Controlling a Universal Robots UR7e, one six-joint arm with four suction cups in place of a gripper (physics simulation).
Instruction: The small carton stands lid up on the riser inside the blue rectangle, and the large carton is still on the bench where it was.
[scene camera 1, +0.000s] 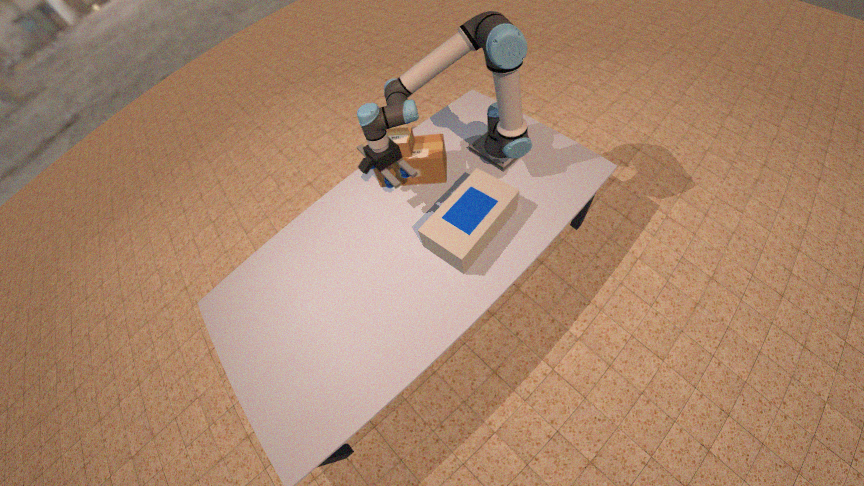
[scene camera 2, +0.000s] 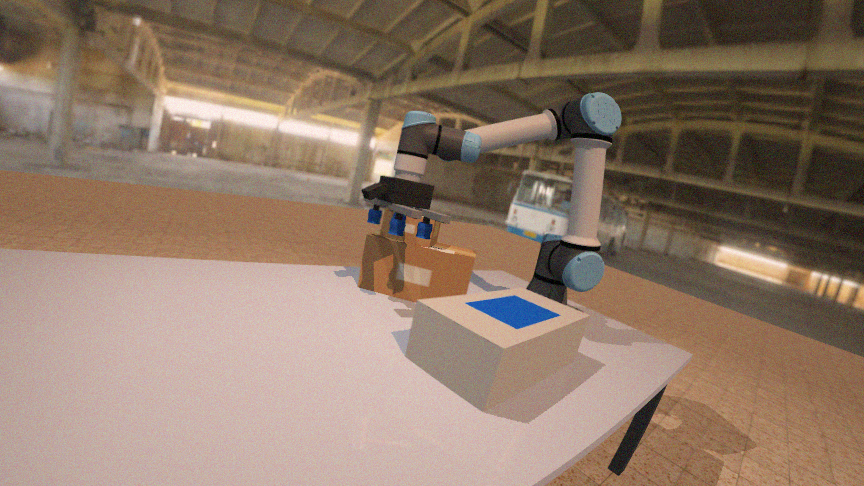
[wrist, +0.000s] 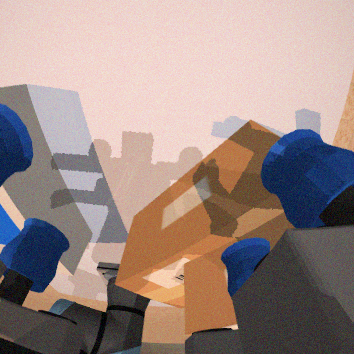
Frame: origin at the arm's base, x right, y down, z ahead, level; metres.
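Seen in the pictures: end effector, tool point: (scene camera 2: 396, 229) (wrist: 142, 212).
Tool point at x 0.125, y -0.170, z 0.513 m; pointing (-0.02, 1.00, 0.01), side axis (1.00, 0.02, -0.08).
Note:
Offsets run from my tool point to a thing's top centre. Level surfaces: height alone.
The small orange-brown carton @(dy -0.033, dx +0.115, dz -0.115 m) (scene camera 1: 406, 143) (scene camera 2: 410, 238) (wrist: 207, 295) appears to rest on top of the large orange-brown carton @(dy +0.046, dx +0.084, dz -0.149 m) (scene camera 1: 432, 169) (scene camera 2: 453, 272) (wrist: 150, 245), which stands on the bench. Its lid side is hard to tell. The blue rectangle @(dy +0.080, dx -0.319, dz -0.114 m) (scene camera 1: 470, 210) (scene camera 2: 513, 311) (wrist: 5, 225) is bare on top of the beige riser @(dy +0.080, dx -0.319, dz -0.114 m) (scene camera 1: 435, 228) (scene camera 2: 453, 344) (wrist: 45, 165). My gripper (scene camera 1: 389, 172) (scene camera 2: 396, 228) (wrist: 145, 205) holds nothing that I can see. Its blue cups hang beside and partly in front of the small carton, above the large carton's edge. The contact at the cup nearest the small carton is hidden.
The bench @(dy +0.200 m) (scene camera 1: 302, 314) (scene camera 2: 181, 374) carries the arm base (scene camera 1: 501, 142), which stands behind the riser. The large carton stands near the bench's far long edge, between that edge and the riser. The small carton is close against the gripper's side.

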